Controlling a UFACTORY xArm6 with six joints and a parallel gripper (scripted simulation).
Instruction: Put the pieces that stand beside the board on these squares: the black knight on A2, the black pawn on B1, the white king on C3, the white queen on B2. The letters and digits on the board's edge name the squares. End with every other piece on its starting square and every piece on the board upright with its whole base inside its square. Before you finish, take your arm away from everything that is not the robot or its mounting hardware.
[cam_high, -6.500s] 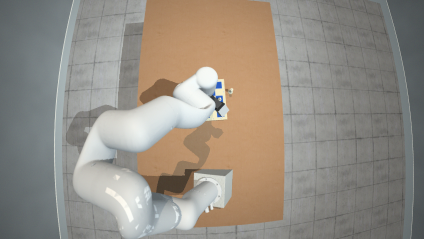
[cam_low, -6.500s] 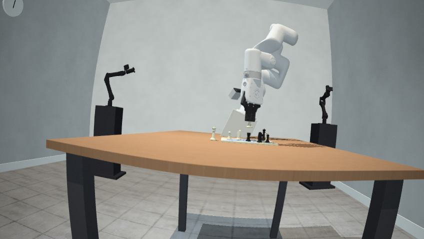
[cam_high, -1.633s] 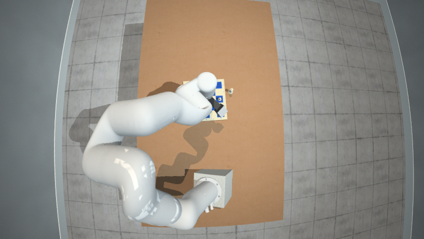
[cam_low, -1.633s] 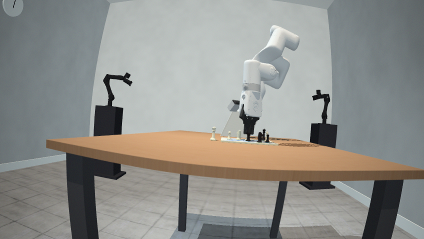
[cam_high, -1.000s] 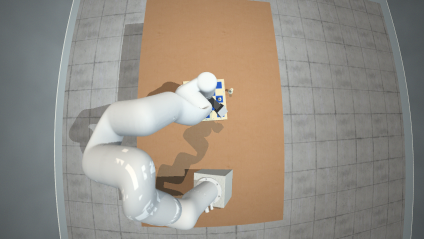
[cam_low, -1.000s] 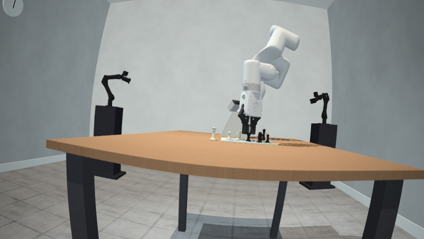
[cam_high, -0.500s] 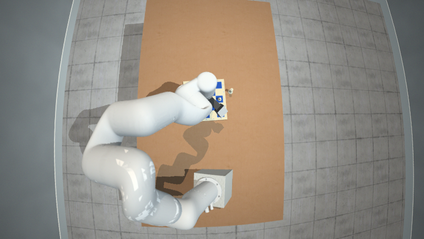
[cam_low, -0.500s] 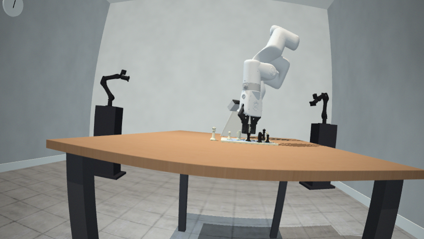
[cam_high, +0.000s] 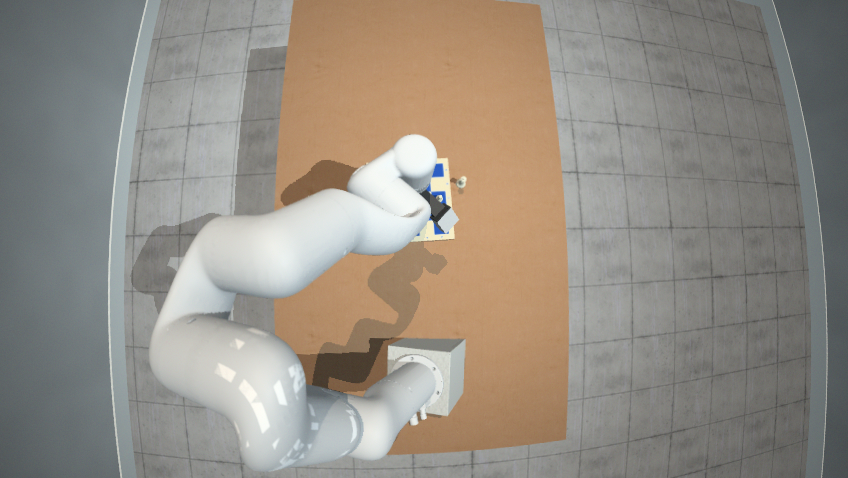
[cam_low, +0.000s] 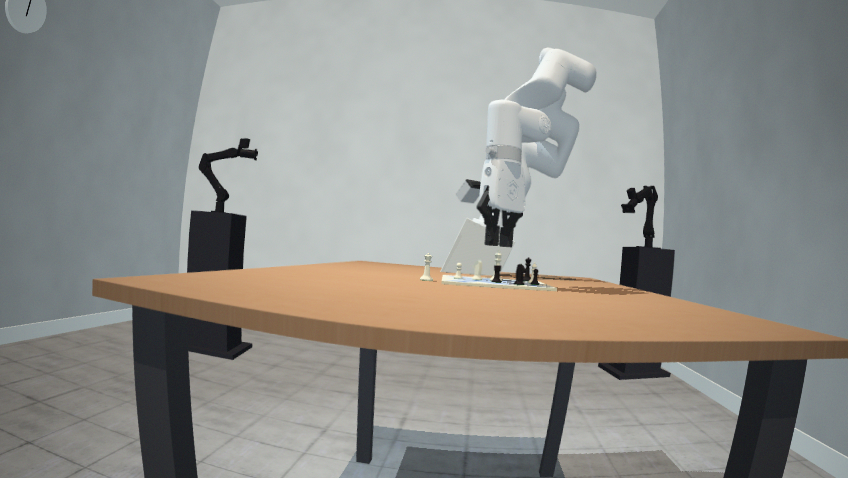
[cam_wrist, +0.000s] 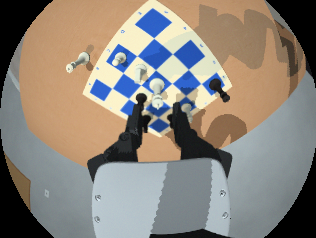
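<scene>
The white piece lies 6 cm below my hand. From my hand the other things lie so: black chess piece 7 cm behind, 8 cm to the left, 6 cm below; then pale piece 1 cm behind, 4 cm to the right, 8 cm below; then chessboard 9 cm below.
</scene>
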